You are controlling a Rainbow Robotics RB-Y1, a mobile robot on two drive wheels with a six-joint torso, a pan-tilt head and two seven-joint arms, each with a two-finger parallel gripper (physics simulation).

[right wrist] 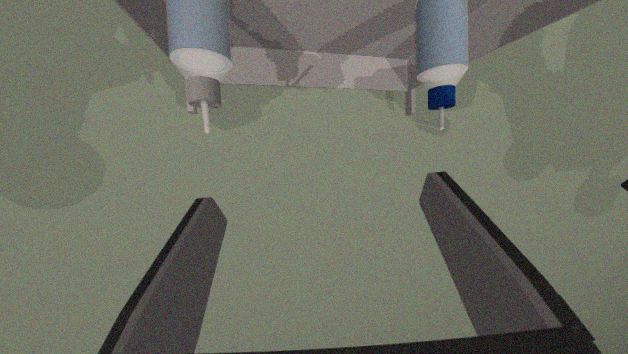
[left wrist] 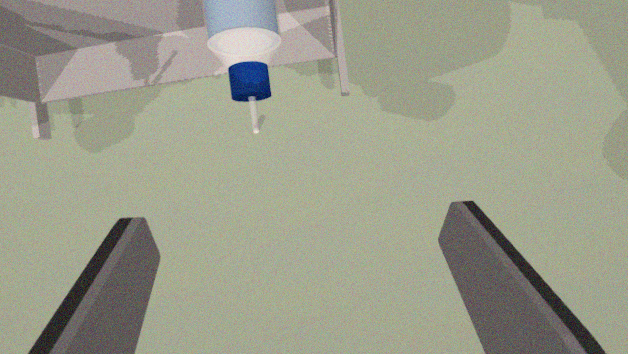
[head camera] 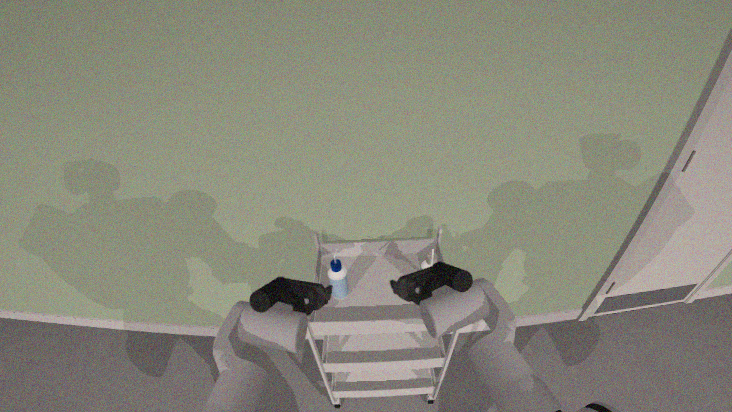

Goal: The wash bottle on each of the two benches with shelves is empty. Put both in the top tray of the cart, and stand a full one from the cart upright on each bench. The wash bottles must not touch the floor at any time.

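Places are measured from the robot's base along level axes (x ahead, y left, z up), in millimetres.
Where they show: left gripper, fingertip midpoint: (left wrist: 303,229) (head camera: 308,285); right gripper, fingertip midpoint: (right wrist: 318,198) (head camera: 412,276).
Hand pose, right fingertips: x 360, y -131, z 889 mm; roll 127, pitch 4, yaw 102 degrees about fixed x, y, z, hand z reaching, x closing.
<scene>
Things, the pixels of their top centre, and the offset from my right fingertips. Level surfaces: height alone.
- wash bottle with a blue cap, middle of its top: (left wrist: 258,134) (right wrist: 435,130) (head camera: 334,253) dz -51, dx +161, dy +197 mm
- second wash bottle, middle of its top: (right wrist: 207,131) (head camera: 432,251) dz -51, dx +132, dy -91 mm
- Grey floor, its level: dz -888 mm
A wash bottle with a blue cap (head camera: 338,284) (left wrist: 242,15) (right wrist: 442,40) stands upright at the left of the cart's top tray (head camera: 368,328) (left wrist: 100,75) (right wrist: 365,75). A second wash bottle (head camera: 427,264) (right wrist: 199,30) with a pale cap stands at the tray's right; my right gripper hides most of it in the head view. Both show light blue bodies. My left gripper (head camera: 328,294) (left wrist: 303,229) is open and empty, near the blue-capped bottle. My right gripper (head camera: 394,287) (right wrist: 318,198) is open and empty, near the pale-capped bottle. The benches do not show.
The cart's two lower shelves (head camera: 384,364) (head camera: 384,393) show below the top tray. A green wall (head camera: 379,127) rises behind the cart, with shadows of the robot on it. A pale door (head camera: 681,220) is at the right. Grey floor (head camera: 61,363) lies around the cart.
</scene>
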